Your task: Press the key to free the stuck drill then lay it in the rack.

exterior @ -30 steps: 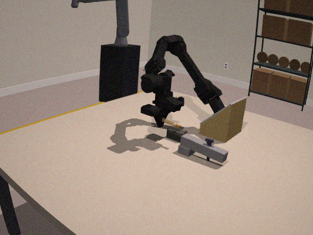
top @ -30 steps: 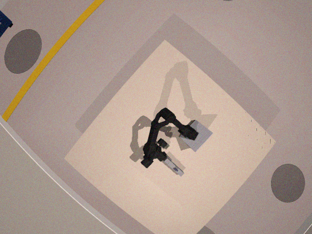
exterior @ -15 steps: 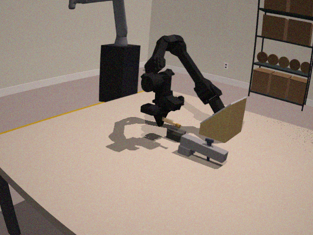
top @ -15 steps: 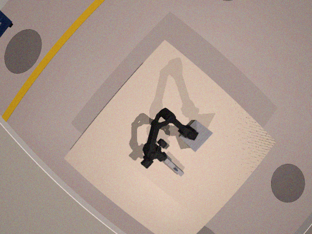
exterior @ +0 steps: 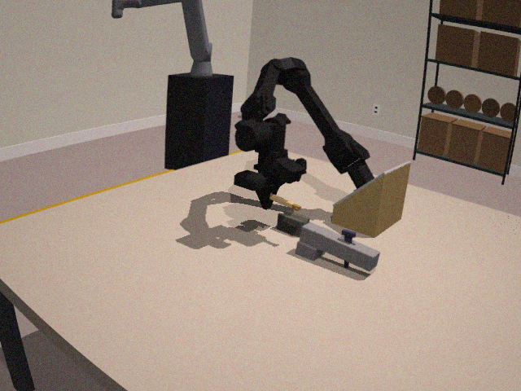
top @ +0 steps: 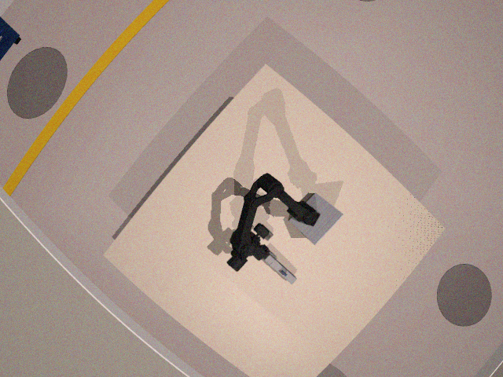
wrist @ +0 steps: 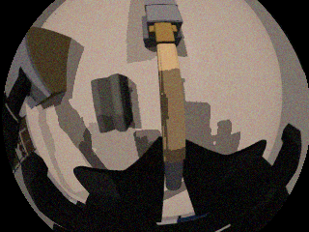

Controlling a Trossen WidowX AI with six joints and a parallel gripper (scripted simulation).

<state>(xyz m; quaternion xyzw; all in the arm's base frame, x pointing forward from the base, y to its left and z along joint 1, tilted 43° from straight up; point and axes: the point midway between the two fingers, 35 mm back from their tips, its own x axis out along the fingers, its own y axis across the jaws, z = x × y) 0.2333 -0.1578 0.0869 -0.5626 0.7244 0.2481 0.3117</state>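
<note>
My gripper tip is 40 mm to the right of the drill, 30 mm below it and 10 mm short of it. Also, from my gripper tip: housing block (200 mm to the left, 40 mm ahead, 30 mm below); rack (60 mm behind, 50 mm to the left, 50 mm below); key (220 mm to the left, 50 mm ahead, 10 mm below).
</note>
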